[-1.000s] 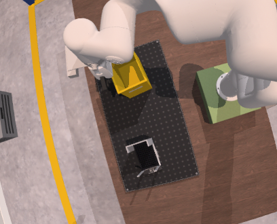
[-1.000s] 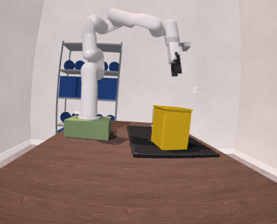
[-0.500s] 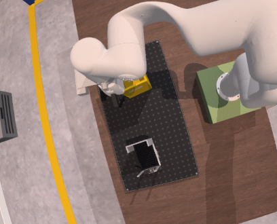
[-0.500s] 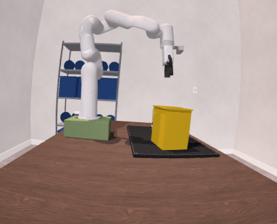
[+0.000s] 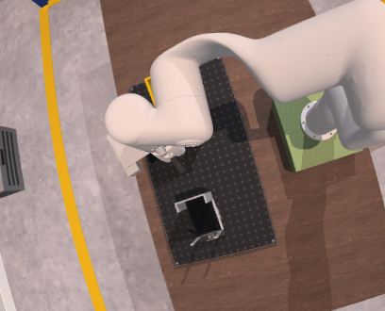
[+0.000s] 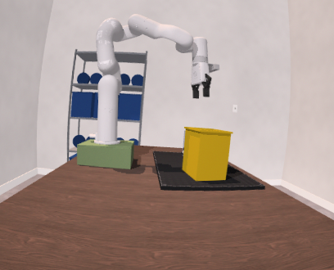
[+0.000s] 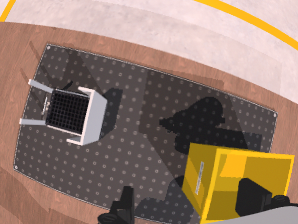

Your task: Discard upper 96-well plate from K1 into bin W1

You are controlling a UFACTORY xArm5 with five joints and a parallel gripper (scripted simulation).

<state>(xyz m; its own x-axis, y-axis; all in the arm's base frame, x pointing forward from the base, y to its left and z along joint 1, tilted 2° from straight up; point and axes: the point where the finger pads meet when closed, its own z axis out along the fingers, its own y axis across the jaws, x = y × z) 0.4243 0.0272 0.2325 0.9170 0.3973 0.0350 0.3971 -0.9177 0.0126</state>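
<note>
Now: hand 1 cm short of the black 96-well plate, 21 cm to the right of it and 29 cm above it. Also, from my hand: white well plate: 1 cm ahead, 21 cm to the left, 30 cm below; then yellow plastics bin W1: 1 cm ahead, 17 cm to the right, 24 cm below.
</note>
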